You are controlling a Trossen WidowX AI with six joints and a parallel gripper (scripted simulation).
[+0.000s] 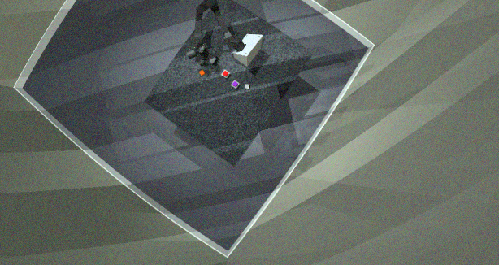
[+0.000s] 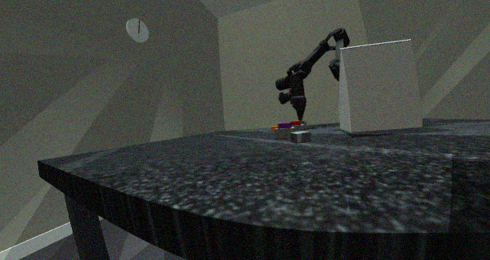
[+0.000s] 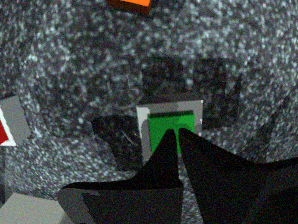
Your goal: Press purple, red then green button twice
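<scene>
My gripper tip is now 10 mm above the green button. Also, from my gripper tip: red button: 180 mm to the left, 40 mm ahead; purple button: 280 mm to the left, 80 mm ahead; orange block: 110 mm ahead, 20 mm below, 10 mm to the left.
</scene>
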